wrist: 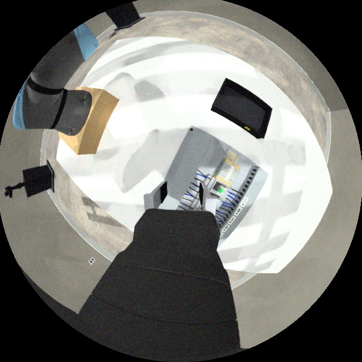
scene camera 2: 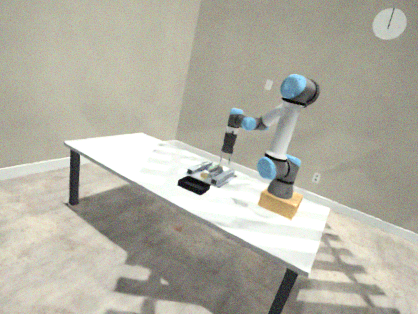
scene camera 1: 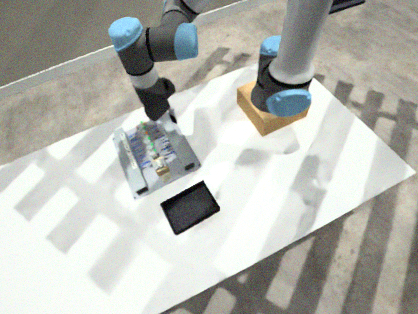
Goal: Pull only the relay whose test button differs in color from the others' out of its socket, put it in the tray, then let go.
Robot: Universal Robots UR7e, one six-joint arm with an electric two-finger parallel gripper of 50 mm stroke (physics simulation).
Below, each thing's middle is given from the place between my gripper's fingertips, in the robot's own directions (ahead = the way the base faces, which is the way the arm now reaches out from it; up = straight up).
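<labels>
Relative to the grey panel (scene camera 1: 154, 182), my gripper is now 30 mm to the left of the grey panel, 90 mm short of the grey panel and 130 mm above the grey panel.
</labels>
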